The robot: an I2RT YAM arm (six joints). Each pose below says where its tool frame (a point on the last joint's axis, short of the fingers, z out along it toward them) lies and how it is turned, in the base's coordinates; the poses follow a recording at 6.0 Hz.
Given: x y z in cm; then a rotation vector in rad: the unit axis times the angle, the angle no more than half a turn.
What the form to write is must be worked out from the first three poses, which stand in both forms.
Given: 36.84, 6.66, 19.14, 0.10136, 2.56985, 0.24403
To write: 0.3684, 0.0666, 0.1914, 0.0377, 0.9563, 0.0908, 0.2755
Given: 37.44, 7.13, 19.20, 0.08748, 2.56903, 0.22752
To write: 0.3744, 0.0713, 0.1920, 0.0326, 0.9566, 0.0847, 0.2768
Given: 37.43, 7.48, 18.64, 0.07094, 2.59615, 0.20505
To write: 0.3743, 0.0748, 0.1864, 0.0263, 0.9609, 0.0759, 0.2650
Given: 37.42, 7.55, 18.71, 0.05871, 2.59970, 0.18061
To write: 0.3742, 0.0755, 0.1871, 0.0217, 0.9619, 0.0668, 0.2643
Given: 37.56, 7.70, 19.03, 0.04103, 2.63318, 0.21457
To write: 0.3756, 0.0770, 0.1903, 0.0150, 0.9657, 0.0787, 0.2471
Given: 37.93, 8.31, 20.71, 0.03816, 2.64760, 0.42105
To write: 0.3793, 0.0831, 0.2071, 0.0139, 0.9614, 0.1529, 0.2282
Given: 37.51, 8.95, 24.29, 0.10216, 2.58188, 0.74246
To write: 0.3751, 0.0895, 0.2429, 0.0370, 0.9358, 0.2691, 0.2246
